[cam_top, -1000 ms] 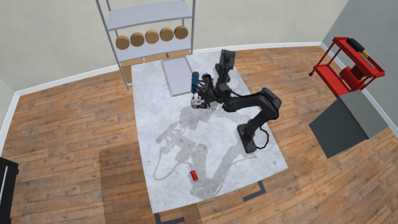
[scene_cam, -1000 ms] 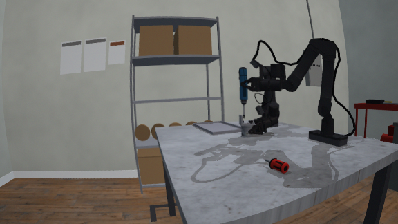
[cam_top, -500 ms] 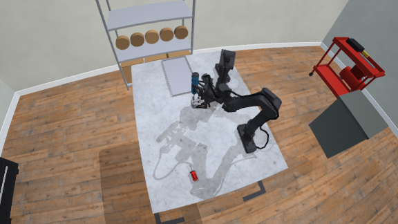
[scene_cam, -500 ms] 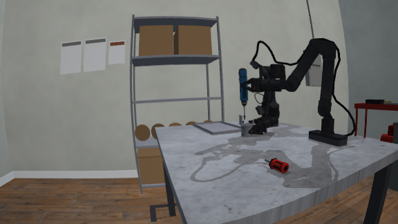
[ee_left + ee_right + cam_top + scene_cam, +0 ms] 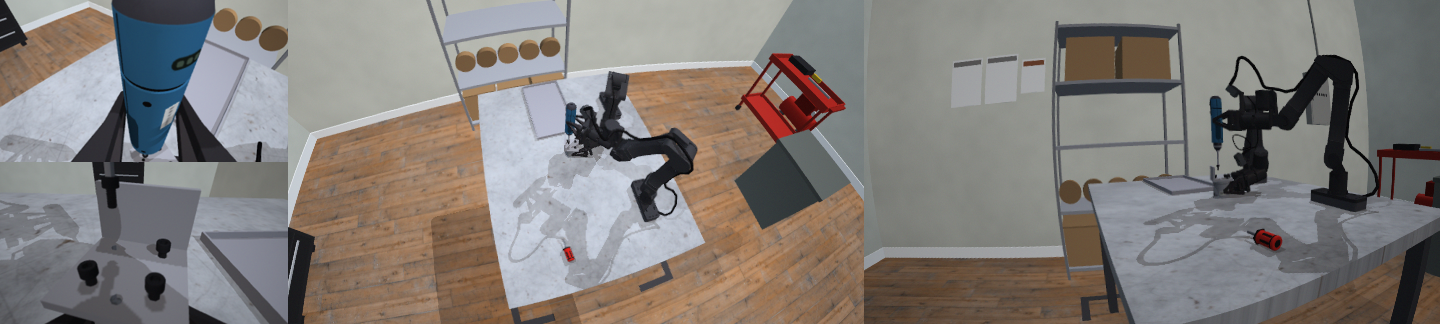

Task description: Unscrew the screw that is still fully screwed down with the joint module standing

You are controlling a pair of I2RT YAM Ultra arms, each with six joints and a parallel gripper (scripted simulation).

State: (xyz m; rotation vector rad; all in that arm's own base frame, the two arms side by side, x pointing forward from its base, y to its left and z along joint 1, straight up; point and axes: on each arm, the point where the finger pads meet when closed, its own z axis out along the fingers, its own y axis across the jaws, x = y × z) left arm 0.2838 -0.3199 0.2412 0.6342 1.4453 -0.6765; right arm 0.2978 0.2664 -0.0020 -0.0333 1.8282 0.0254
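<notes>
The joint module is right at my right hand. The rest, counted from my right hand: screw: 20 mm ahead, 10 mm to the left, 80 mm above; grey bracket: 50 mm above; bit: 20 mm ahead, 10 mm to the left, 110 mm above.
</notes>
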